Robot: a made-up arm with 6 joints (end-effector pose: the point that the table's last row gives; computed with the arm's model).
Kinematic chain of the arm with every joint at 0, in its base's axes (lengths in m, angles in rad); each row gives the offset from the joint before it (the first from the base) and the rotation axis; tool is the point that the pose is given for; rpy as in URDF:
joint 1: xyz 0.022 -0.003 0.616 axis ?
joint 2: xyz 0.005 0 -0.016 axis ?
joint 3: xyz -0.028 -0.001 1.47 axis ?
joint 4: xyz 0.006 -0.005 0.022 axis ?
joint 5: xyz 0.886 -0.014 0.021 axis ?
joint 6: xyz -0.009 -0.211 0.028 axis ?
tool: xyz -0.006 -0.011 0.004 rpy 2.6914 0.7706 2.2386
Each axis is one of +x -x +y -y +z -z.
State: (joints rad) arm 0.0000 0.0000 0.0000 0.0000 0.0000 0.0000
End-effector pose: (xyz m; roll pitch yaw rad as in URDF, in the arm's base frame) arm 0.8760 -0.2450 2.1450 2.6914 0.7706 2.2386
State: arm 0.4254 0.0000 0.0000 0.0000 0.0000 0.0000
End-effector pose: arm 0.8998 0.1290 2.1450 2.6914 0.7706 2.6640
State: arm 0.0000 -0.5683 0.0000 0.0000 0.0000 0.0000
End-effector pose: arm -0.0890 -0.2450 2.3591 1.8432 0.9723 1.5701
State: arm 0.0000 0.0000 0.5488 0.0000 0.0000 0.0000
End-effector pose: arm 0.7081 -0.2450 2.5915 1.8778 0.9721 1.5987
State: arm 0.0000 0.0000 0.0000 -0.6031 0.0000 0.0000
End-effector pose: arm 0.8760 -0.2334 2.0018 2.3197 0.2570 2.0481
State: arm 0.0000 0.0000 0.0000 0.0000 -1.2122 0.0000
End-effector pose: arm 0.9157 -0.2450 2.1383 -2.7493 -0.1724 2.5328
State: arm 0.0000 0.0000 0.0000 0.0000 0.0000 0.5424
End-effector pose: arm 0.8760 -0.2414 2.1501 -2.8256 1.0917 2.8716
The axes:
joint 1: +z
joint 2: +y
joint 3: -y
joint 4: -x
joint 5: -y
joint 6: -x

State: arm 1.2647 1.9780 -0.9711 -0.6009 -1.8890 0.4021
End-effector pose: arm 0.3554 0.3478 -0.0460 -0.0552 0.6021 1.0343
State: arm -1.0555 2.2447 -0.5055 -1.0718 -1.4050 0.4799
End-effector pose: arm 0.0127 -0.2996 -0.4984 -0.4746 -0.0841 -1.2293
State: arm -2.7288 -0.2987 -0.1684 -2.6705 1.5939 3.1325
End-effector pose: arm -0.2868 -0.3371 2.0302 -2.2414 -0.0618 -0.3879
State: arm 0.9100 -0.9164 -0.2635 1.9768 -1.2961 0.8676
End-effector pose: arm -0.4300 -0.3779 2.2049 -0.6414 0.5530 -2.5169
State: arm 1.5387 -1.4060 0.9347 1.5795 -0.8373 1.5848
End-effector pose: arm -0.1046 -2.2578 1.2989 0.8255 1.5341 -0.3856
